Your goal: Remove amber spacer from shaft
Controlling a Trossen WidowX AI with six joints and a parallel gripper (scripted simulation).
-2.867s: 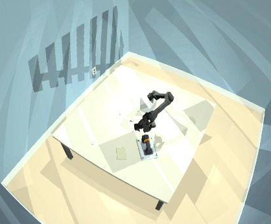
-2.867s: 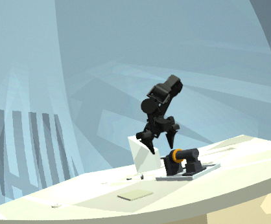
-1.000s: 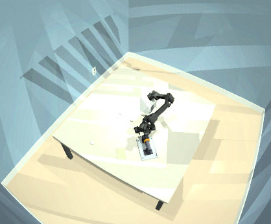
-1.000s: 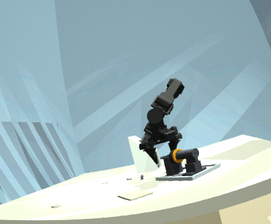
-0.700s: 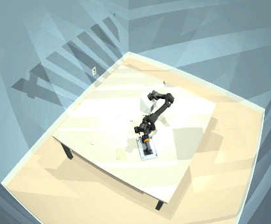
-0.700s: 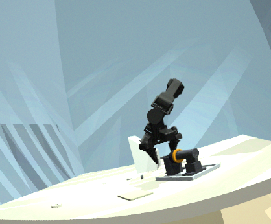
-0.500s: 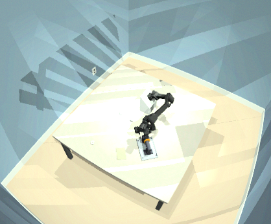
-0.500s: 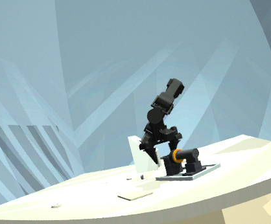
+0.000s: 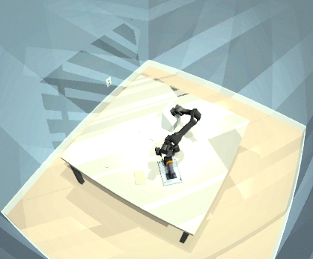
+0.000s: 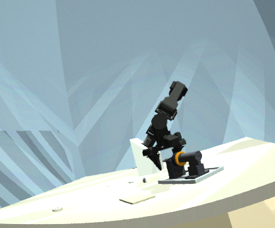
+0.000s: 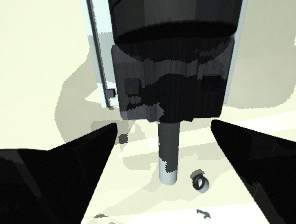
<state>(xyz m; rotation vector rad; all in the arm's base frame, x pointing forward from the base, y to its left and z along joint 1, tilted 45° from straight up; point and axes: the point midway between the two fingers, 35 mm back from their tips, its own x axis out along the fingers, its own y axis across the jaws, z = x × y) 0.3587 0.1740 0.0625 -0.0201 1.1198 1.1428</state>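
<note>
Now: the grey shaft 5 cm ahead of my gripper tip, 4 cm to the left of it and 3 cm above it. From my gripper tip the other things lie so: flat pale patch (27 cm ahead, 8 cm to the right, 5 cm below); amber spacer (7 cm ahead, 6 cm to the left, 3 cm above).
</note>
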